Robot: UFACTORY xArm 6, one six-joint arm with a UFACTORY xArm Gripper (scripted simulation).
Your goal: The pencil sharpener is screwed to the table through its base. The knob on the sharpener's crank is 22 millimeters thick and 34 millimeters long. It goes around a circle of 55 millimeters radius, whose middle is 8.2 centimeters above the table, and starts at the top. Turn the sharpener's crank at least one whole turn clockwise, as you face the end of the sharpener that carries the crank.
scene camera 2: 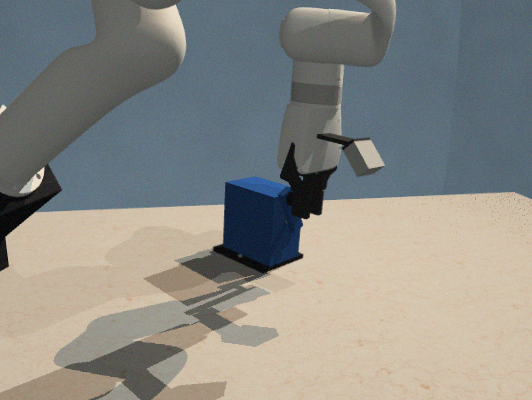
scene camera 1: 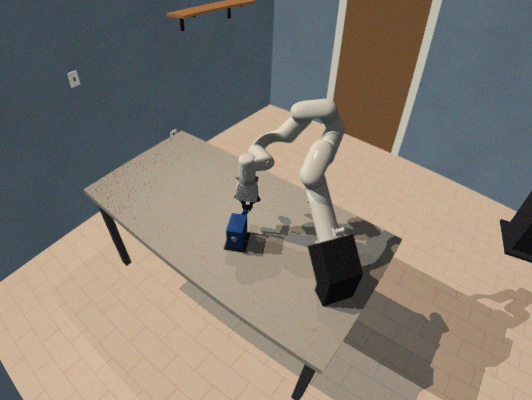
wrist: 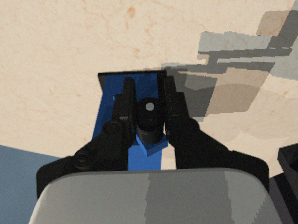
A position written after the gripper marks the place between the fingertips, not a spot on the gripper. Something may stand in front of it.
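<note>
The gripper (scene camera 2: 306,215) is visible, and likewise at (wrist: 149,90). A crank (wrist: 150,111) is also visible.
</note>
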